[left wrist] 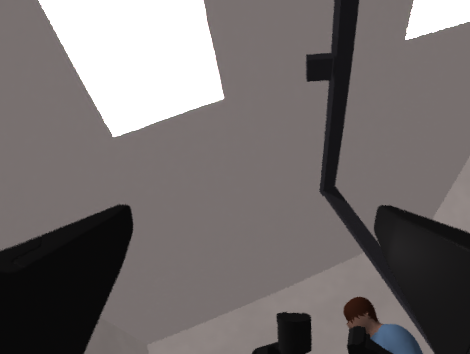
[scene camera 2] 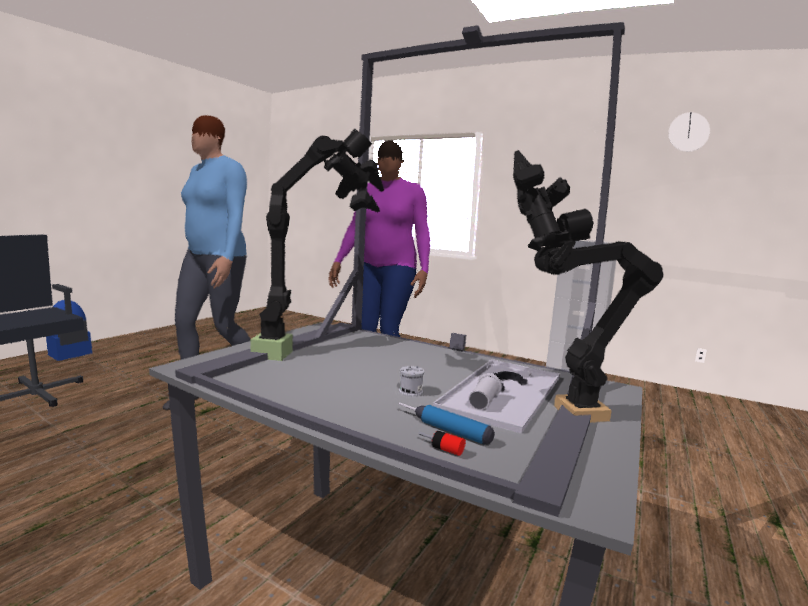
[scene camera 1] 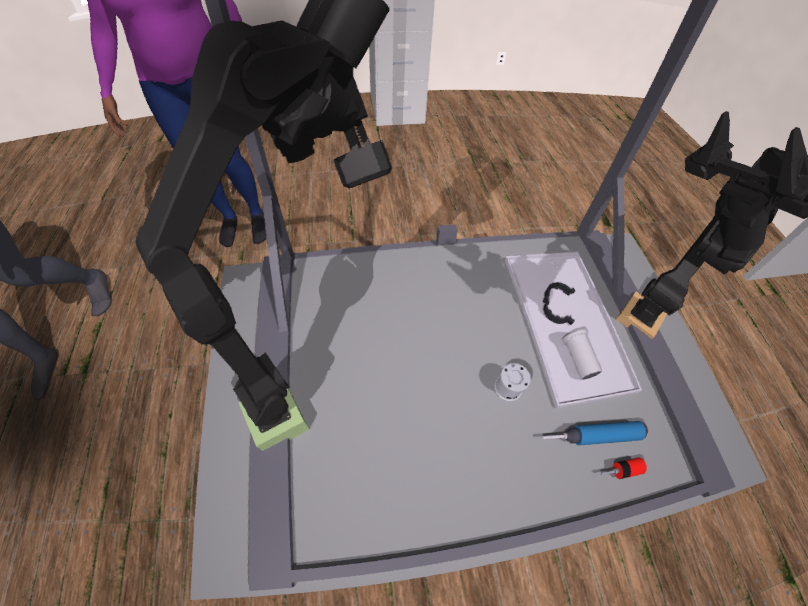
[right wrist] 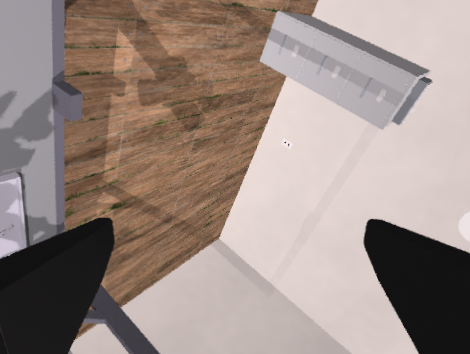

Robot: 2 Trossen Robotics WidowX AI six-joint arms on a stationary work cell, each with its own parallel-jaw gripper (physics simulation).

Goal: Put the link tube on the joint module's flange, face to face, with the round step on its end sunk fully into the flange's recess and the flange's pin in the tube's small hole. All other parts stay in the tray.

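Pixels of known places: left gripper, fingertip midpoint: (left wrist: 254, 218) (scene camera 2: 517, 161) (scene camera 1: 758, 119); right gripper, fingertip midpoint: (scene camera 2: 381, 201) (scene camera 1: 360, 115) (right wrist: 241, 230); left arm's base, origin of the base link: (scene camera 2: 582, 402) (scene camera 1: 645, 313); right arm's base, origin of the base link: (scene camera 2: 272, 336) (scene camera 1: 270, 411).
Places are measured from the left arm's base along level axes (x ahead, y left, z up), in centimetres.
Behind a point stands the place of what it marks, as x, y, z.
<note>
The white link tube (scene camera 1: 581, 354) @(25.0, -7.3, 2.2) (scene camera 2: 486, 390) @(24.3, -3.2, 2.2) lies on its side in the pale tray (scene camera 1: 616, 379) @(20.8, 3.0, -2.6) (scene camera 2: 522, 409) @(14.7, -2.5, -2.6). A black C-shaped part (scene camera 1: 546, 304) @(17.4, -21.0, -0.4) (scene camera 2: 512, 376) @(9.7, -22.7, -1.6) lies behind it in the tray. The light grey joint module (scene camera 1: 513, 380) @(41.2, -15.1, 2.4) (scene camera 2: 411, 380) @(41.1, -12.4, 1.3) stands upright on the table beside the tray, flange up; its pin is too small to make out. My left gripper (scene camera 1: 760, 123) @(19.7, -8.8, 56.4) (left wrist: 254, 218) @(19.7, -8.8, 56.4) is open and empty, raised high and pointing up, right of the tray. My right gripper (scene camera 2: 378, 199) @(47.9, -51.0, 46.4) (right wrist: 241, 230) @(47.9, -51.0, 46.4) is open and empty, high above the table's back left.
A blue screwdriver (scene camera 1: 610, 432) @(35.3, 7.1, 1.1) (scene camera 2: 456, 424) @(34.7, 9.7, 0.0) and a short red-and-black driver (scene camera 1: 629, 467) @(38.4, 14.3, 0.5) (scene camera 2: 448, 442) @(38.0, 16.5, -0.3) lie in front of the tray. Dark frame posts (scene camera 1: 652, 107) @(-13.4, -26.1, 39.9) (scene camera 2: 610, 130) @(-14.0, -25.1, 70.4) rise from the table. Two people stand behind the table in the scene camera 2 view.
</note>
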